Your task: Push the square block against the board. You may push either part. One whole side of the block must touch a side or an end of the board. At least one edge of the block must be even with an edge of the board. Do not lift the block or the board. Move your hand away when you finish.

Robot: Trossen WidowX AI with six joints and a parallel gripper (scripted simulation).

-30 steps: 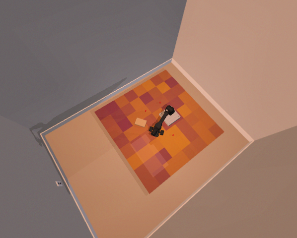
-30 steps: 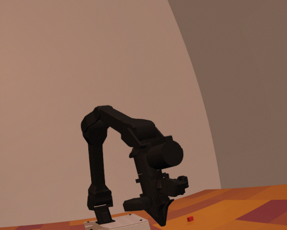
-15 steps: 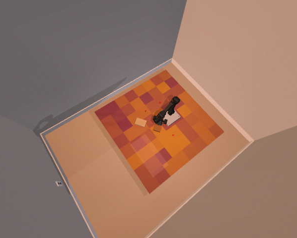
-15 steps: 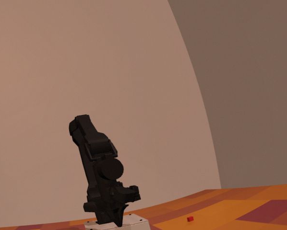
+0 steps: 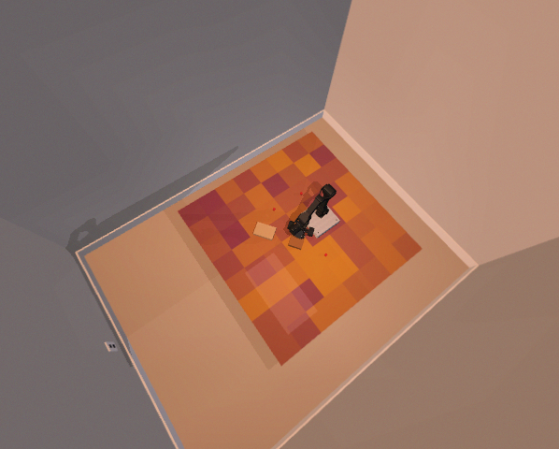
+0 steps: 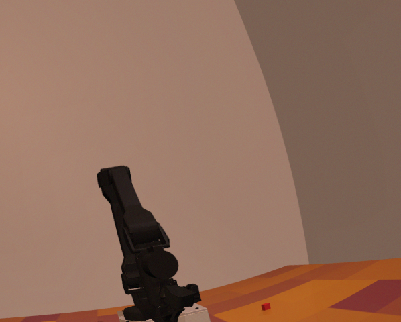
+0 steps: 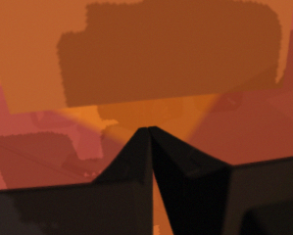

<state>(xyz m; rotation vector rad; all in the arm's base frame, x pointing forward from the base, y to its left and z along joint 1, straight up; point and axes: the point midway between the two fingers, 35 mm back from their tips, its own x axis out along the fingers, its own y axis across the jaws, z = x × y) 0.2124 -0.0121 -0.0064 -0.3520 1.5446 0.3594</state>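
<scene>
My gripper tip is 70 mm short of the square block, 30 mm to the right of it and 10 mm below it. Also, from my gripper tip: tan board 190 mm to the right, 180 mm ahead, 10 mm above.
</scene>
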